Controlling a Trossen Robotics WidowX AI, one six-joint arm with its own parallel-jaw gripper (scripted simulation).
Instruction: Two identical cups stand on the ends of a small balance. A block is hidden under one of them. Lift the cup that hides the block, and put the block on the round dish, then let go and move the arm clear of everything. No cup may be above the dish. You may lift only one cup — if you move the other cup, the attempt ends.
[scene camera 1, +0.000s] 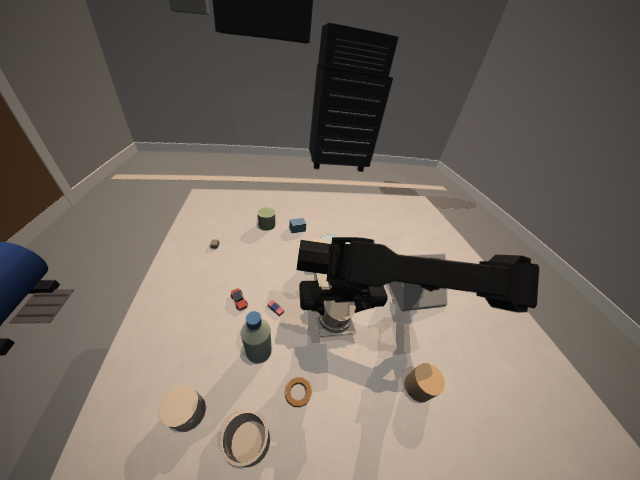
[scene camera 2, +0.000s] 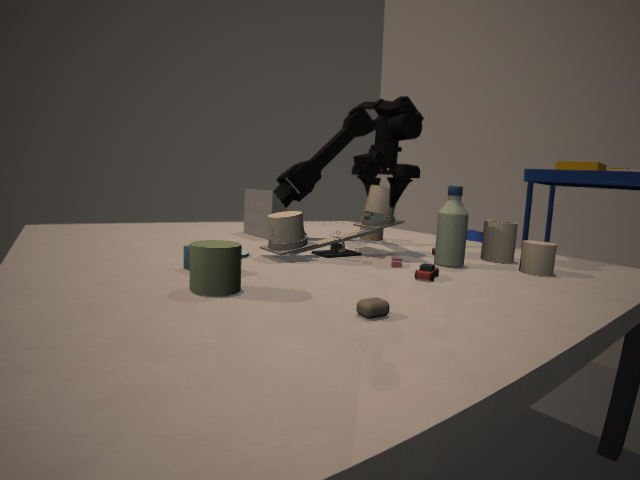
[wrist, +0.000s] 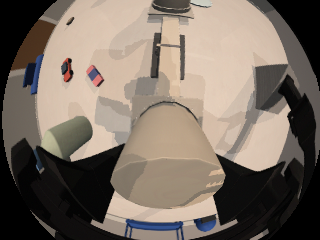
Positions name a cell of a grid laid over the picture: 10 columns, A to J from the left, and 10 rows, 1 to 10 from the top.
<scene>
my gripper: scene camera 1 F7; scene camera 2 F5; wrist F7
</scene>
